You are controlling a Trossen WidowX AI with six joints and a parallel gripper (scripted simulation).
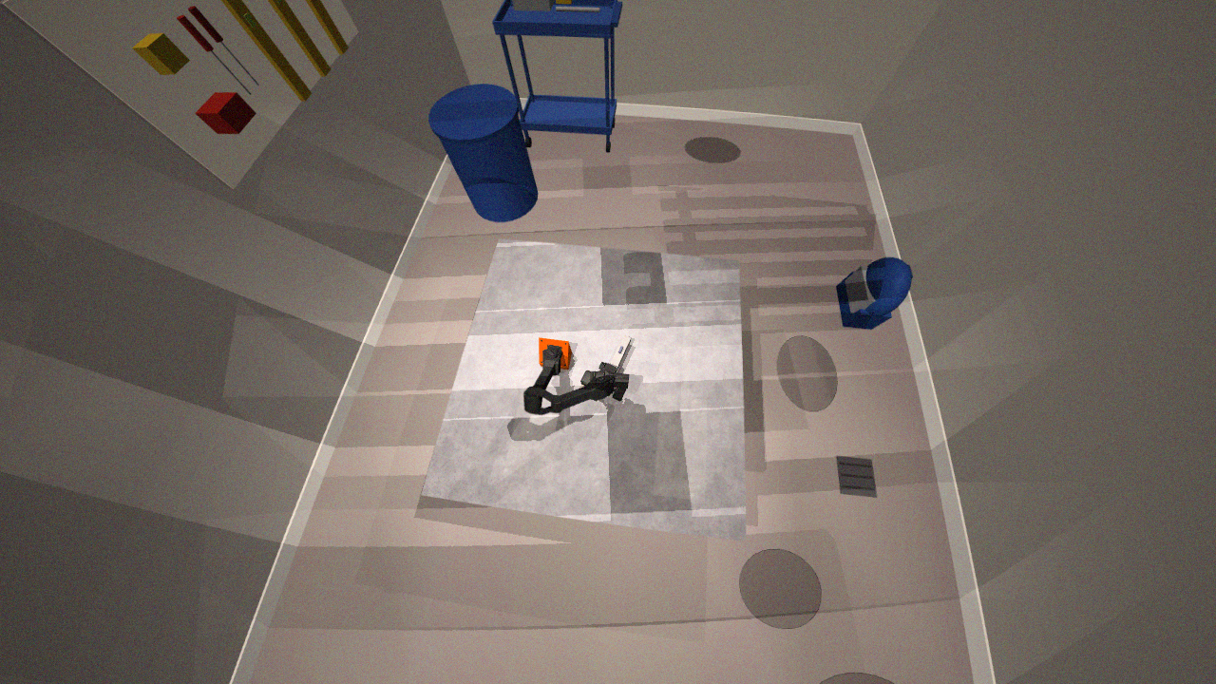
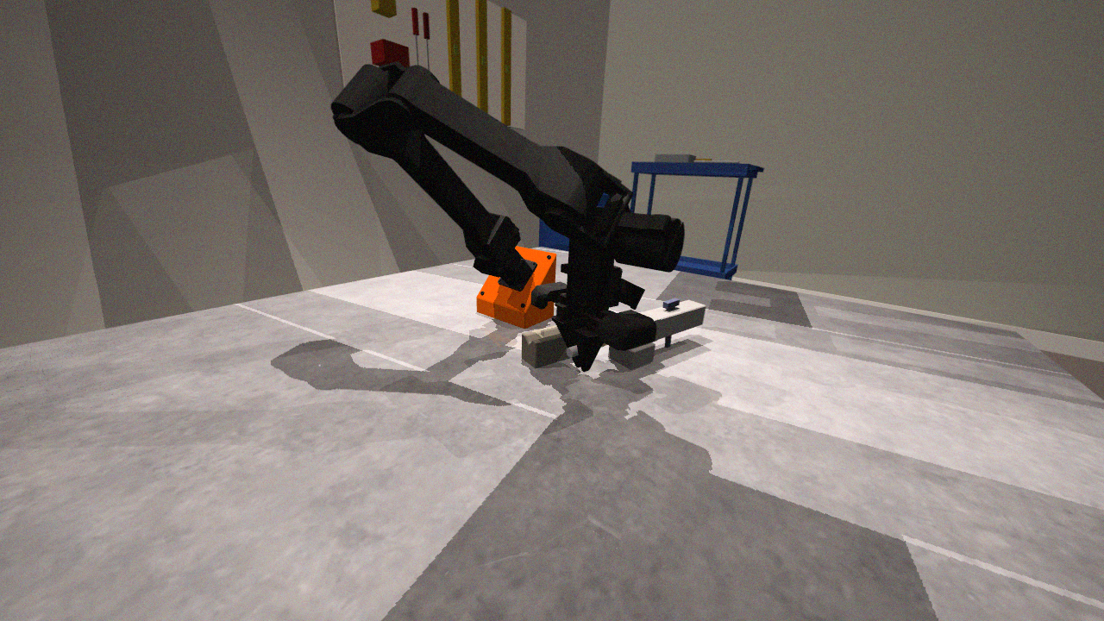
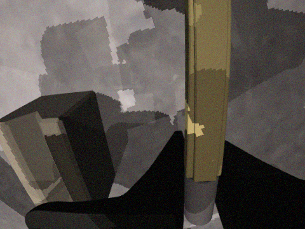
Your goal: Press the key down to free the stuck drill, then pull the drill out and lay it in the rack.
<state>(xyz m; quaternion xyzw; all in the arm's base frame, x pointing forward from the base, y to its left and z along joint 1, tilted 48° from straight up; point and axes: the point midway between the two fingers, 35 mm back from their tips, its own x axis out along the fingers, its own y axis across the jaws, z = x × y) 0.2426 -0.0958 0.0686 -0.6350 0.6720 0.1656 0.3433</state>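
Now: gripper tip 40 mm to the right of the drill, 30 mm below it and 10 mm short of it. Round my gripper tip: blue key: 180 mm to the left, 40 mm ahead, 40 mm above; then rack: 70 mm behind, 10 mm to the left, 10 mm above.
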